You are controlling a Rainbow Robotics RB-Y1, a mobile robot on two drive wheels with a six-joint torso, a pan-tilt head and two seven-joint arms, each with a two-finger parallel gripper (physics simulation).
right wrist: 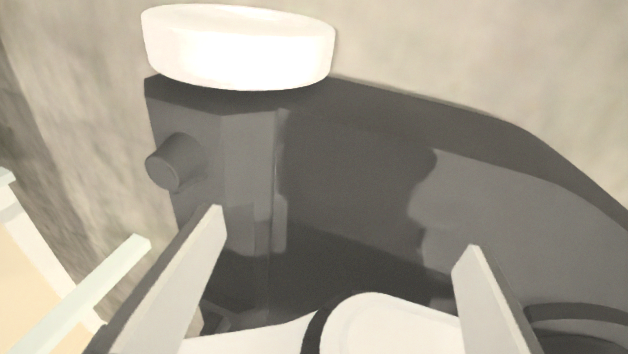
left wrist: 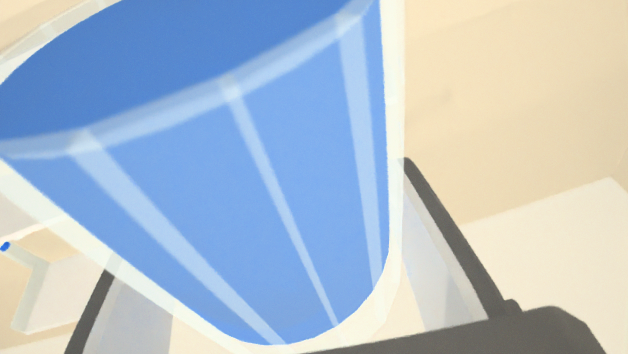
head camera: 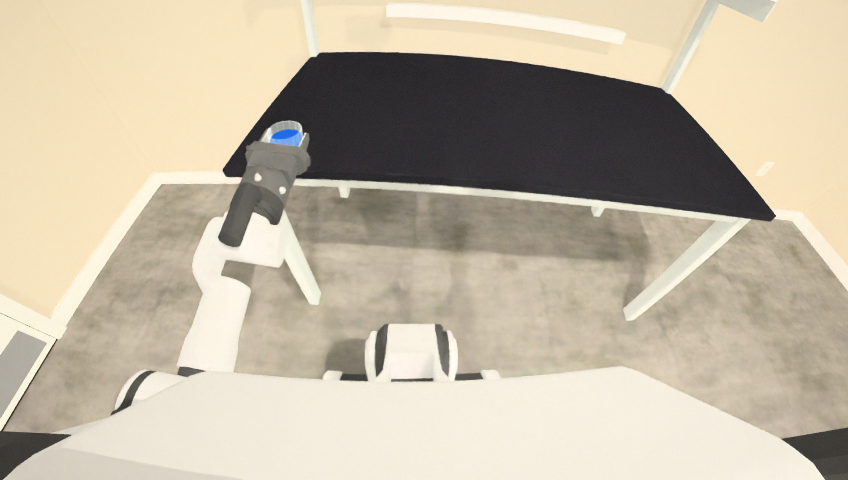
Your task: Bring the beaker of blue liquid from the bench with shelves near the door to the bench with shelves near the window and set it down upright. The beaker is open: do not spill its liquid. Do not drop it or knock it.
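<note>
The beaker of blue liquid is held by my left gripper, whose fingers stand on both sides of it. In the head camera view it shows over the left part of a black-topped bench, near its left edge; its height above the top is hard to tell. The beaker looks about upright in the head camera view and the blue liquid is inside it. The beaker's base is hidden in the head camera view. My right gripper is open and empty, beside the robot's own dark base. Which of the two benches this is I cannot tell.
Pale posts rise at the bench's back corners. A long white bar is behind the bench. Bench legs stand on the floor in front of me. A white cabinet-like thing is at the lower left.
</note>
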